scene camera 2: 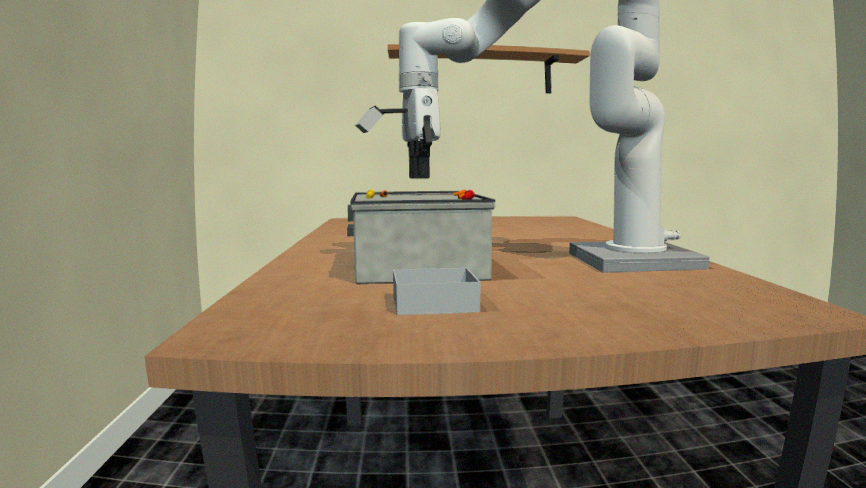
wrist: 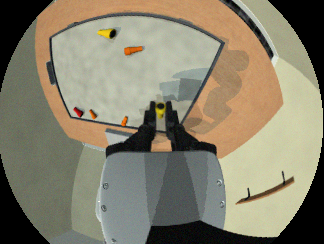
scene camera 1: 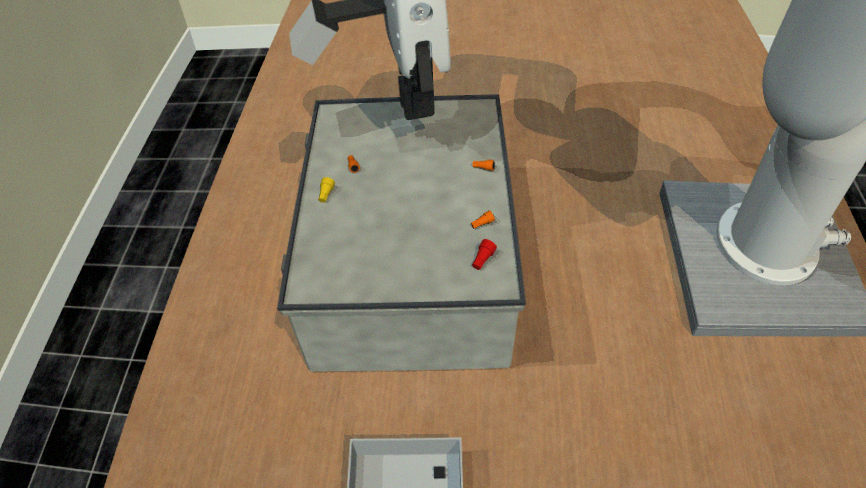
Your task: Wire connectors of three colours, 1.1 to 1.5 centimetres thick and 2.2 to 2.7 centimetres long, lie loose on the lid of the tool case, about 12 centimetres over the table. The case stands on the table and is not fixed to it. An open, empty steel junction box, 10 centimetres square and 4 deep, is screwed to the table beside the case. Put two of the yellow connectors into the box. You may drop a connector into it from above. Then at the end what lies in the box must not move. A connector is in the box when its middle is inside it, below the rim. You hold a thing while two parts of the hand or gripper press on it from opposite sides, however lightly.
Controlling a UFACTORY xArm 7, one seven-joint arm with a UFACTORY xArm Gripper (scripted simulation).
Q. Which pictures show the gripper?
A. Scene camera 2, the wrist view and scene camera 1: all of them.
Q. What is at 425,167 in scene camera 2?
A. The gripper.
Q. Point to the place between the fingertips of the gripper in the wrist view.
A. At 160,108
